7 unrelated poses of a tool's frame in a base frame.
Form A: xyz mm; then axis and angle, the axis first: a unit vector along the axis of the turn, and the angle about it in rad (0 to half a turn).
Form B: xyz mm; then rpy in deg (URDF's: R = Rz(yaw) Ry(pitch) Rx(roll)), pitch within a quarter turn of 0, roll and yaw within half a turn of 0. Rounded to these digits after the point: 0 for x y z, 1 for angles.
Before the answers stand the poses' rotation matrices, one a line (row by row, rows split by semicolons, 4 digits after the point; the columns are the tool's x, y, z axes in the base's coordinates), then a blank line. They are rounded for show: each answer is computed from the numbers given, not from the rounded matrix.
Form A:
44 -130 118 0.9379 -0.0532 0.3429 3.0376
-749 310 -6 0.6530 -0.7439 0.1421 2.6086
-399 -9 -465 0.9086 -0.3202 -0.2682 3.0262
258 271 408 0.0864 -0.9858 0.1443 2.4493
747 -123 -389 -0.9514 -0.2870 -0.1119 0.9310
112 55 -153 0.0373 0.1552 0.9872 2.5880
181 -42 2 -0.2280 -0.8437 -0.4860 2.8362
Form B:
0.7598 -0.1351 0.6359; -0.0639 -0.9890 -0.1337; 0.6470 0.0610 -0.7601
-0.0676 -0.9764 -0.2053; -0.8320 0.1687 -0.5286; 0.5507 0.1350 -0.8237
0.6522 -0.5490 -0.5226; -0.6108 -0.7890 0.0666; -0.4489 0.2758 -0.8500
-0.7566 -0.2428 -0.6071; -0.0586 0.9499 -0.3069; 0.6513 -0.1966 -0.7329
0.9618 0.1998 -0.1873; 0.0203 0.6302 0.7762; 0.2731 -0.7503 0.6021
-0.8481 -0.5083 0.1497; 0.5297 -0.8061 0.2639; -0.0135 0.3031 0.9529
-0.8522 0.5219 -0.0372; 0.2297 0.4370 0.8696; 0.4702 0.7325 -0.4923

44 -130 118 175.4 -40.3 -4.8
-749 310 -6 170.7 -33.4 -94.6
-399 -9 -465 162.0 26.7 -43.1
258 271 408 -165.0 -40.6 -175.6
747 -123 -389 -51.3 -15.9 1.2
112 55 -153 17.6 0.8 148.0
181 -42 2 123.9 -28.0 164.9

